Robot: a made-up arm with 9 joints. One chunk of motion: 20 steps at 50 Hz.
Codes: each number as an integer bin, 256 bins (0 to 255) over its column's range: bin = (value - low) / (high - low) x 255, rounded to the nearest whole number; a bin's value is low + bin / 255 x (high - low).
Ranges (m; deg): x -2..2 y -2..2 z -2..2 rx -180..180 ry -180..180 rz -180..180
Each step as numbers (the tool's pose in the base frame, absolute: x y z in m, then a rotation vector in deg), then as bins.
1 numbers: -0.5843 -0.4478 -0.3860 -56.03 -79.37 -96.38
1 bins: 90 99 103 88 71 59
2 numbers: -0.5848 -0.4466 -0.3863 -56.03 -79.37 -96.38
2 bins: 90 99 103 88 71 59
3 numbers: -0.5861 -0.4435 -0.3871 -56.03 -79.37 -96.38
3 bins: 90 99 103 88 71 59
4 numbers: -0.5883 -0.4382 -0.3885 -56.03 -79.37 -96.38
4 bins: 90 100 103 88 71 59
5 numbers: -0.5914 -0.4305 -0.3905 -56.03 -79.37 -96.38
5 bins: 90 100 103 88 71 59
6 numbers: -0.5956 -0.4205 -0.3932 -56.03 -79.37 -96.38
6 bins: 90 101 102 88 71 59
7 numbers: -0.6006 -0.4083 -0.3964 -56.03 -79.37 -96.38
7 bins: 89 101 102 88 71 59
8 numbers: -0.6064 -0.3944 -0.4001 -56.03 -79.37 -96.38
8 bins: 89 102 102 88 71 59
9 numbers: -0.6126 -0.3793 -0.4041 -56.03 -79.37 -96.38
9 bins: 88 103 102 88 71 59
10 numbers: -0.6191 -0.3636 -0.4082 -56.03 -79.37 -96.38
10 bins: 88 104 101 88 71 59
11 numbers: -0.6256 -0.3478 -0.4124 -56.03 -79.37 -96.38
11 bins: 88 105 101 88 71 59
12 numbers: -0.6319 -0.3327 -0.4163 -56.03 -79.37 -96.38
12 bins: 87 106 101 88 71 59
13 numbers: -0.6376 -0.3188 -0.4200 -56.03 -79.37 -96.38
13 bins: 87 107 101 88 71 59
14 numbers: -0.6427 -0.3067 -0.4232 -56.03 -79.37 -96.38
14 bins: 87 108 101 88 71 59
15 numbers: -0.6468 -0.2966 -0.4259 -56.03 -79.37 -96.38
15 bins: 86 109 100 88 71 59
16 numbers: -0.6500 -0.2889 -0.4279 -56.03 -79.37 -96.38
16 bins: 86 109 100 88 71 59
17 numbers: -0.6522 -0.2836 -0.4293 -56.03 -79.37 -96.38
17 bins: 86 109 100 88 71 59
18 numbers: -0.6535 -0.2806 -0.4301 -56.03 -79.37 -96.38
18 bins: 86 110 100 88 71 59
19 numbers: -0.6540 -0.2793 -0.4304 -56.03 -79.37 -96.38
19 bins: 86 110 100 88 71 59
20 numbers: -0.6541 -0.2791 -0.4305 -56.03 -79.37 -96.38
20 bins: 86 110 100 88 71 59
